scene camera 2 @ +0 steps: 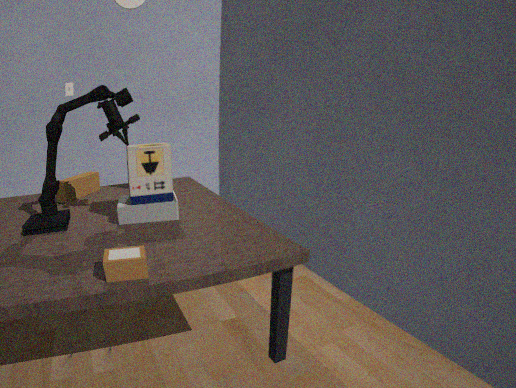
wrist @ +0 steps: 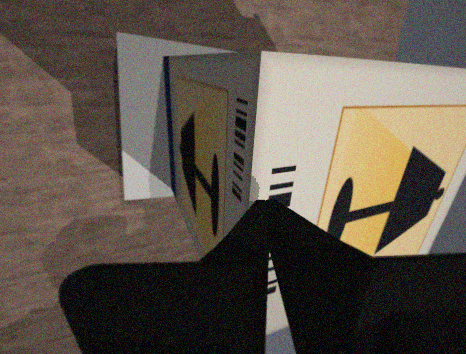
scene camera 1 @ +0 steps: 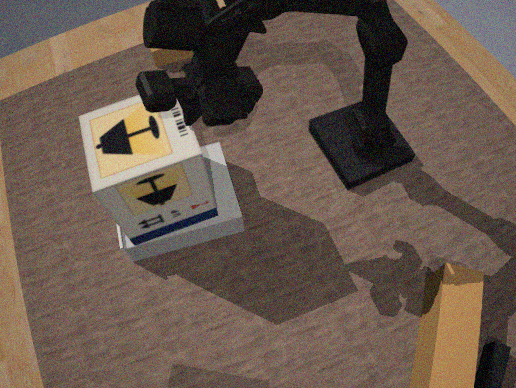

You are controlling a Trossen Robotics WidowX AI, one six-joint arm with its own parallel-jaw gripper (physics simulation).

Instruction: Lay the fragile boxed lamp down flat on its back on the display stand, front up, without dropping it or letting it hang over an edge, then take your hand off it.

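Where they show: gripper, fingertip midpoint: (scene camera 2: 127,145) (wrist: 265,209) (scene camera 1: 187,123); arm's base at its link origin: (scene camera 2: 50,214) (scene camera 1: 367,148).
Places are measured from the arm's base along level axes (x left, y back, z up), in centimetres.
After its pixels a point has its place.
Observation:
The boxed lamp (scene camera 1: 160,190) {y -45.8, x 6.9, z 19.8 cm} (scene camera 2: 150,172) {y -47.3, x -9.4, z 16.1 cm} (wrist: 350,80) {y -41.9, x 5.9, z 25.9 cm} stands upright on the display stand (scene camera 1: 231,222) {y -35.4, x 8.3, z 2.3 cm} (scene camera 2: 148,214) {y -45.1, x -11.2, z -0.4 cm} (wrist: 134,100) {y -34.3, x 1.7, z 3.6 cm}, its dark blue band at the bottom. A lamp picture and a barcode are on its top face; the lamp picture on the side facing scene camera 2 is upside down. A strip of the stand shows beside the box on the arm's side. My gripper (scene camera 1: 190,121) {y -38.4, x 0.4, z 26.4 cm} (scene camera 2: 127,143) {y -38.4, x 0.4, z 26.4 cm} (wrist: 265,209) {y -38.4, x 0.4, z 26.4 cm} is shut and empty, its tips pointing down at the box's top edge on the arm's side, near the barcode. I cannot tell whether they touch the box.
The arm's black base (scene camera 1: 362,145) {y -3.1, x 1.4, z 4.6 cm} (scene camera 2: 46,221) {y -1.3, x -10.8, z 0.5 cm} stands on the table beside the stand. A small wooden block with a white top (scene camera 2: 125,265) {y -35.8, x -57.1, z 0.9 cm} is near a table edge. A longer wooden block (scene camera 1: 457,325) {y -4.2, x 43.5, z 7.3 cm} (scene camera 2: 87,185) {y -11.4, x 47.4, z 1.6 cm} stands beyond the arm base. A dark object (scene camera 1: 492,365) {y 1.8, x 53.2, z 1.3 cm} is beside it.

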